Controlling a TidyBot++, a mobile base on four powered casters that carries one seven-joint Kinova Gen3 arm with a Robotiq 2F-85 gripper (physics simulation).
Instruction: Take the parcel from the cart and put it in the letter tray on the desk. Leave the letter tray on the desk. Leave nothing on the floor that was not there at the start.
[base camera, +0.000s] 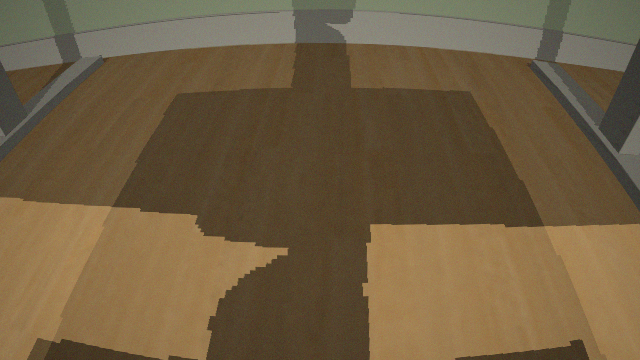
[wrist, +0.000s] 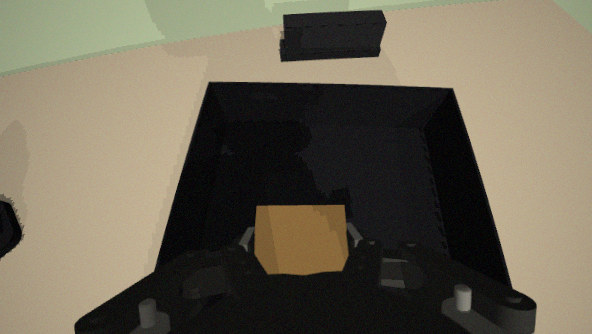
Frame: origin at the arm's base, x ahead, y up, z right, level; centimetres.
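Seen in the pictures: gripper, fingertip midpoint: (wrist: 300, 238).
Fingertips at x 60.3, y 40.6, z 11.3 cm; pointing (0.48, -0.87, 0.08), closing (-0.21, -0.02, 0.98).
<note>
Pixels of each thing's top centre, then the offset from my fingertips to it. "spot": a spot on its surface instead. Level surfaces: height alone.
- parcel at its top centre: (wrist: 300, 245) dx -0.8, dy +2.3, dz -0.1 cm
- black letter tray at a spot on its surface: (wrist: 440, 107) spot: dx +10.1, dy -3.6, dz +18.7 cm
- desk at its surface level: dy -8.2 cm
- dark block-shaped object at its top centre: (wrist: 331, 18) dx +27.6, dy -2.8, dz +11.9 cm
- black object at a spot on its surface: (wrist: 7, 227) spot: dx +10.1, dy -7.0, dz -31.2 cm
- wooden floor at its surface level: dy -80.2 cm
The parcel (wrist: 301, 240) is a brown box held between the two fingers of my gripper (wrist: 300, 238) in the wrist view. The gripper is shut on it. The black letter tray (wrist: 440, 107) lies on the desk (wrist: 90, 150), and the parcel shows in front of the near part of the tray's inside. The tray's near wall is hidden behind the gripper. How high the parcel is over the tray floor I cannot tell. The cart does not show in the wrist view.
A dark block-shaped object (wrist: 332, 37) stands on the desk behind the tray. Part of a black object (wrist: 7, 227) shows at the left edge. In the base view, grey desk-frame bars (base camera: 55, 100) (base camera: 582, 110) run along the wooden floor (base camera: 450, 280) on both sides, with a wall behind.
</note>
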